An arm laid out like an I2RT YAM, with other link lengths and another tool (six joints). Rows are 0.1 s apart.
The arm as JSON. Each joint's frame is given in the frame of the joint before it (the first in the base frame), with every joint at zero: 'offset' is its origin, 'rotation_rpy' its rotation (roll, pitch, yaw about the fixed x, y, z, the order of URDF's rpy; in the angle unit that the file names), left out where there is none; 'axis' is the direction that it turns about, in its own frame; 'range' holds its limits. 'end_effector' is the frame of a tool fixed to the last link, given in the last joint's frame.
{
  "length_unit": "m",
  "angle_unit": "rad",
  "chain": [
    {
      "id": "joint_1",
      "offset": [
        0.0,
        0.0,
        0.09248
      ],
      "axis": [
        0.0,
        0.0,
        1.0
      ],
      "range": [
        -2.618,
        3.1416
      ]
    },
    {
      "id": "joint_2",
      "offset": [
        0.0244,
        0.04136,
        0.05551
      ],
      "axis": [
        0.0,
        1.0,
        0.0
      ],
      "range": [
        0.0,
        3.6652
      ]
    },
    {
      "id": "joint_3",
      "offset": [
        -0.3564,
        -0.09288,
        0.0
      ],
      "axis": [
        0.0,
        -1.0,
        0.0
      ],
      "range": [
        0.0,
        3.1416
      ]
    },
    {
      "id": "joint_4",
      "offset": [
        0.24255,
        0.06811,
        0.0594
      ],
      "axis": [
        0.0,
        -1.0,
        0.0
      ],
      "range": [
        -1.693,
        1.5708
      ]
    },
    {
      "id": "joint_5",
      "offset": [
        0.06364,
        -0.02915,
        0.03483
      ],
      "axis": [
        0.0,
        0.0,
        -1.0
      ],
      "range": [
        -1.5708,
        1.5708
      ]
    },
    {
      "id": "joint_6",
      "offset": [
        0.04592,
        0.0,
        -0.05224
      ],
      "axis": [
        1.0,
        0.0,
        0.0
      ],
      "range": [
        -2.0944,
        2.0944
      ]
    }
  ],
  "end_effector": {
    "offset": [
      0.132,
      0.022,
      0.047
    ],
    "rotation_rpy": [
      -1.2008,
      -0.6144,
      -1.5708
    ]
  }
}
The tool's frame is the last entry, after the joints.
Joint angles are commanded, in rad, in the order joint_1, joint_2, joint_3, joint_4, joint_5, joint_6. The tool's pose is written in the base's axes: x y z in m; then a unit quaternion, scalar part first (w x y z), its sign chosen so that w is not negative. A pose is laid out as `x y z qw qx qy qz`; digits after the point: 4 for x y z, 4 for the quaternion.
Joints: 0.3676, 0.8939, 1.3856, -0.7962, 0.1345, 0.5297
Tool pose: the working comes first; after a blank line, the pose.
Where each joint sits with the arm in this pose, in the base's axes (m; each line is computed from the numbers above, not from the rounded line before):
joint_1: 0.0000 0.0000 0.0925
joint_2: 0.0079 0.0474 0.1480
joint_3: -0.1670 -0.1195 0.4258
joint_4: -0.0182 0.0108 0.5927
joint_5: 0.0587 0.0092 0.6068
joint_6: 0.0868 0.0134 0.5434
the tool: 0.2252 0.0427 0.5536

0.2252 0.0427 0.5536 0.5536 -0.5686 0.3794 -0.4757
